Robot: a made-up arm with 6 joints. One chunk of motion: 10 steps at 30 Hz.
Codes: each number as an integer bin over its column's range. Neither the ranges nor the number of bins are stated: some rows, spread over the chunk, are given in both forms.
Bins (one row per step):
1: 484 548 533 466 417 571
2: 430 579 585 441 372 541
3: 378 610 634 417 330 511
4: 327 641 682 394 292 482
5: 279 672 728 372 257 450
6: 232 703 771 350 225 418
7: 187 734 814 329 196 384
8: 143 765 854 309 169 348
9: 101 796 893 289 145 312
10: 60 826 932 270 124 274
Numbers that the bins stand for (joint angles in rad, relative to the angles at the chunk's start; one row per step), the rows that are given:
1: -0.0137 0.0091 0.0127 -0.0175 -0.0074 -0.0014
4: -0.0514 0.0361 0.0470 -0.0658 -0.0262 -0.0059
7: -0.0851 0.0631 0.0774 -0.1093 -0.0406 -0.0108
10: -0.1156 0.0898 0.1046 -0.1489 -0.0514 -0.0163
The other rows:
2: -0.0267 0.0181 0.0247 -0.0342 -0.0141 -0.0029
3: -0.0392 0.0271 0.0360 -0.0503 -0.0205 -0.0044
5: -0.0630 0.0451 0.0576 -0.0805 -0.0314 -0.0075
6: -0.0743 0.0541 0.0675 -0.0953 -0.0362 -0.0091
8: -0.0956 0.0721 0.0866 -0.1228 -0.0446 -0.0126
9: -0.1057 0.0811 0.0956 -0.1362 -0.0482 -0.0144

